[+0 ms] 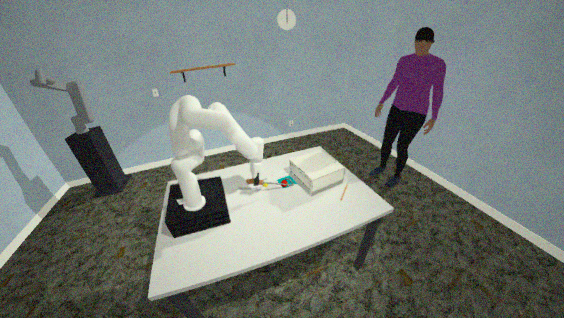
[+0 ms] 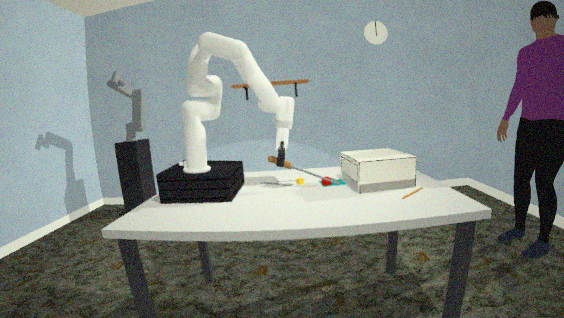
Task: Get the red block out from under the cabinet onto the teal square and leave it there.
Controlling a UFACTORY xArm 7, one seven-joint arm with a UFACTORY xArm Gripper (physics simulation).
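Frame: origin at the arm's base, x left, y back, z up, level; metres.
Seen in the pictures: gripper, between the fingertips: [image 1: 255, 183] [image 2: 280, 165]; arm's base, origin of its link: [image 1: 194, 203] [image 2: 196, 170].
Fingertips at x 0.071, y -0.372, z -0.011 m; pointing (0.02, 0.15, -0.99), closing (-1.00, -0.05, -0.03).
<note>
Pixels of each thing's top centre, then the offset from my fingertips to it. "pt": a spot on its surface instead. Level surfaces: height alone.
- red block, centre of its top: [image 2: 326, 177] [image 1: 284, 181] dy -0.204, dx +0.050, dz -0.079 m
- teal square, a spot on its surface: [image 2: 340, 182] pt dy -0.270, dx +0.036, dz -0.101 m
- white cabinet, centre of its top: [image 2: 375, 154] [image 1: 316, 163] dy -0.441, dx +0.039, dz +0.024 m
- small yellow object, centre of its top: [image 2: 299, 178] [image 1: 265, 183] dy -0.079, dx +0.093, dz -0.087 m
- table, height of its surface: dz -0.112 m
- thin grey item, centre of its top: [image 2: 276, 182] dy +0.035, dx +0.104, dz -0.103 m
- orange stick, centre of its top: [image 2: 413, 191] [image 1: 344, 191] dy -0.551, dx -0.174, dz -0.105 m
The red block [image 1: 284, 183] [image 2: 326, 181] is out from under the cabinet, on the near part of the teal square [image 1: 287, 178] [image 2: 341, 182]. My gripper [image 1: 257, 181] [image 2: 281, 163] is shut on the brown handle of a tool with a long thin grey rod [image 1: 273, 184] [image 2: 306, 172]. The handle is raised above the table and the rod slopes down to the red block, its end beside or over it; whether they touch is too small to tell. The white cabinet [image 1: 320, 172] [image 2: 385, 171] stands just right of the teal square.
A small yellow object [image 1: 265, 185] [image 2: 300, 181] lies on the table [image 1: 240, 245] [image 2: 280, 215] left of the red block, near a thin grey item [image 2: 278, 183]. An orange stick [image 1: 344, 192] [image 2: 412, 193] lies right of the cabinet. A person [image 1: 420, 85] [image 2: 542, 80] stands beyond the table's right side.
</note>
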